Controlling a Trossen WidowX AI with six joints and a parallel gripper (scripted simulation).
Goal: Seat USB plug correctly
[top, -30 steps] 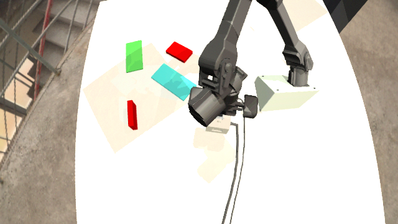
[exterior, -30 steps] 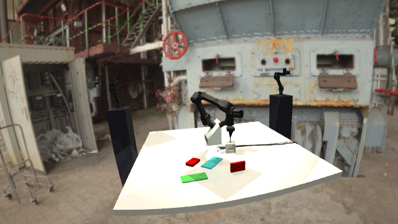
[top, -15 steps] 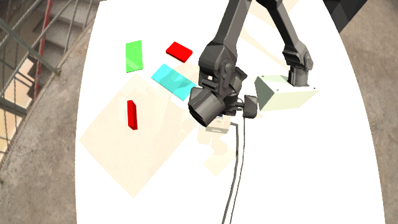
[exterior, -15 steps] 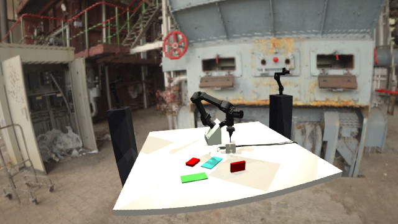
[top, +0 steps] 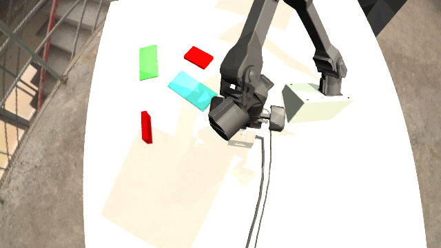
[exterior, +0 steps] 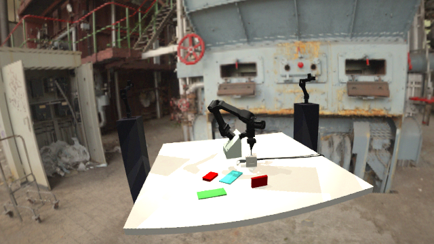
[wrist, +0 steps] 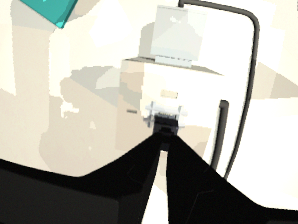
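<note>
Right now the dark USB plug is 20 mm below my gripper tip. The rest, counted from my gripper tip: green flat block: 320 mm ahead, 310 mm to the right, 110 mm below; cyan plate: 170 mm to the right, 150 mm ahead, 110 mm below.
</note>
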